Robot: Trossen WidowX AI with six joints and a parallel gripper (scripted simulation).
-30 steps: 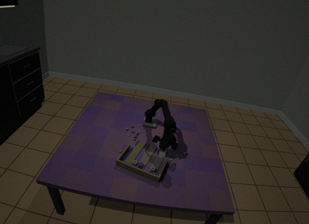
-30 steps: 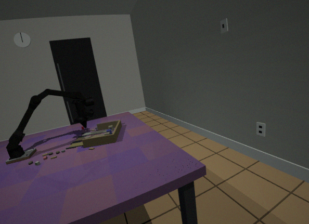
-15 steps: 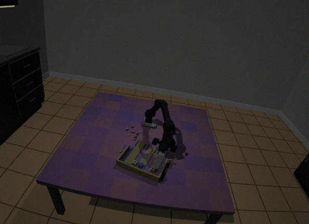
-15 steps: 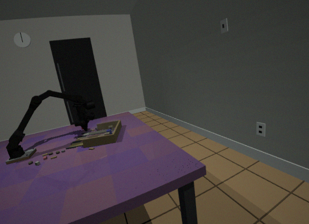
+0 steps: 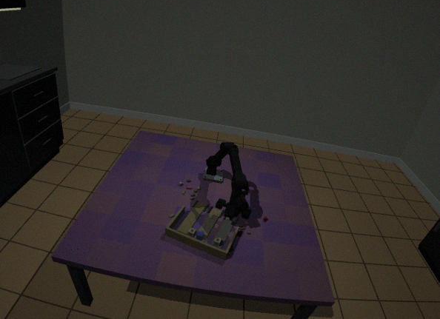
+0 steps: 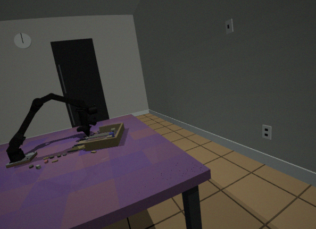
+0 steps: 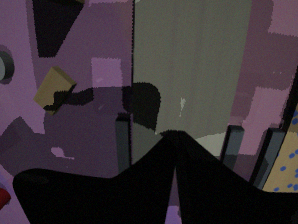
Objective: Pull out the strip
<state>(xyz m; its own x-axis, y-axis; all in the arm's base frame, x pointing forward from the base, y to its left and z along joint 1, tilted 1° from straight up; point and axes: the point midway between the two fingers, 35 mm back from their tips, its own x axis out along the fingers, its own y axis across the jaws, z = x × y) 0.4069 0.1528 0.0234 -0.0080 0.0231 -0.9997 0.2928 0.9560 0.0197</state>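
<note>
Now: gripper tip 9 cm short of the grey strip and 3 cm to the left of it. From my gripper tip the other things lie so: red object 5 cm behind, 20 cm to the left.
</note>
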